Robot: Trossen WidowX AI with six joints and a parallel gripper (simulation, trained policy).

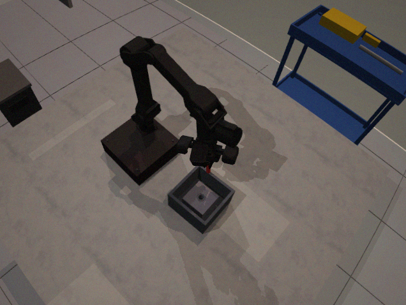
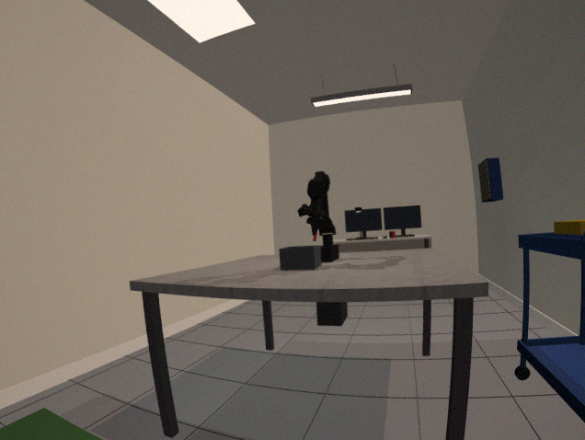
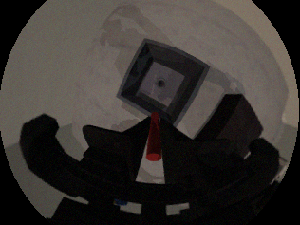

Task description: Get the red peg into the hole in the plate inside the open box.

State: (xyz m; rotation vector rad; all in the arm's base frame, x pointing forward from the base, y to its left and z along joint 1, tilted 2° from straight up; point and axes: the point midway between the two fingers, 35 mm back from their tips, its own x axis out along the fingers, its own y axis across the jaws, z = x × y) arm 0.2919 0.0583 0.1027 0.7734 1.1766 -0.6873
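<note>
My gripper tip is now 10 mm to the right of the red peg, 10 mm below it and 10 mm past it. From my gripper tip the other things lie so: dark box 120 mm below, 50 mm to the right, 40 mm ahead; pale plate 100 mm below, 50 mm to the right, 40 mm ahead.
</note>
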